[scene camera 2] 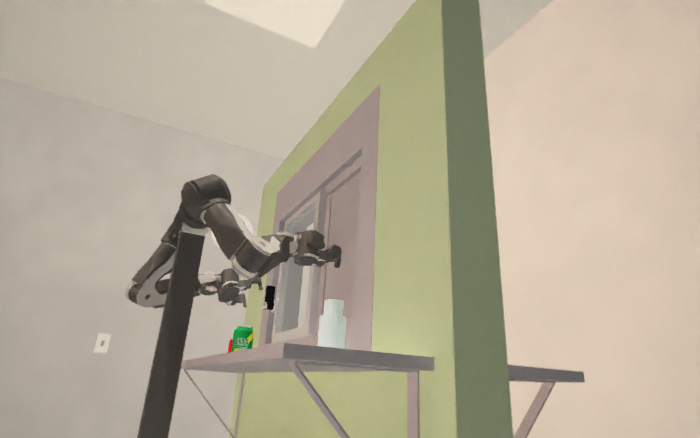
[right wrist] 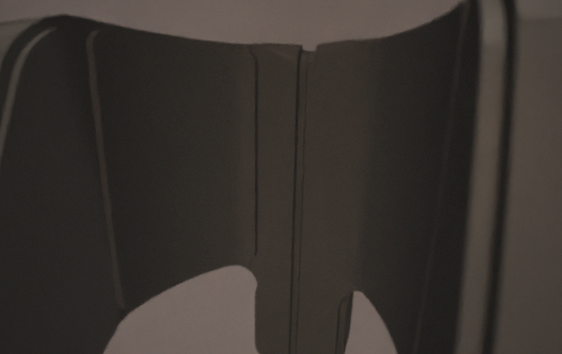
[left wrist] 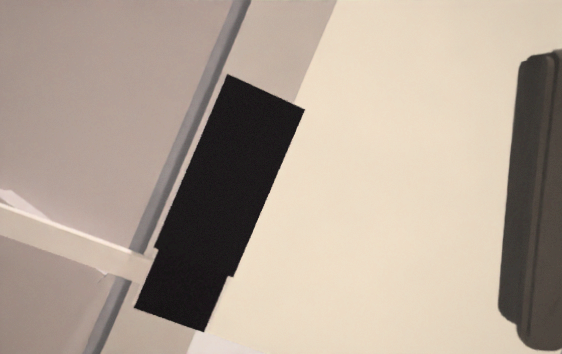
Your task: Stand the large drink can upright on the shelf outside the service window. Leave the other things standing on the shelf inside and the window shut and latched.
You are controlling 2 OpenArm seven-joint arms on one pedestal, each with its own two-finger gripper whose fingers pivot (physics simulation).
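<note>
A green drink can [scene camera 2: 242,339] stands upright on the near shelf [scene camera 2: 356,356], with a red object [scene camera 2: 230,346] partly hidden behind it. A pale bottle-shaped object [scene camera 2: 332,325] stands nearer the wall. The shelf outside [scene camera 2: 547,373] partly shows beyond the wall. The window [scene camera 2: 295,273] has a black block [scene camera 2: 269,297] [left wrist: 225,185] at its left side; whether it is latched I cannot tell. My left gripper [scene camera 2: 252,294] is open and empty, left of the block; one finger shows in the left wrist view. My right gripper [scene camera 2: 337,262] [right wrist: 298,160] is shut and empty, above the bottle-shaped object.
The green wall [scene camera 2: 412,232] with the mauve window frame [scene camera 2: 363,134] rises behind the near shelf. Brackets [scene camera 2: 412,402] support that shelf. The robot's dark pedestal [scene camera 2: 172,335] stands at the left. In the left wrist view, a grey strip [left wrist: 185,135] runs beside the black block.
</note>
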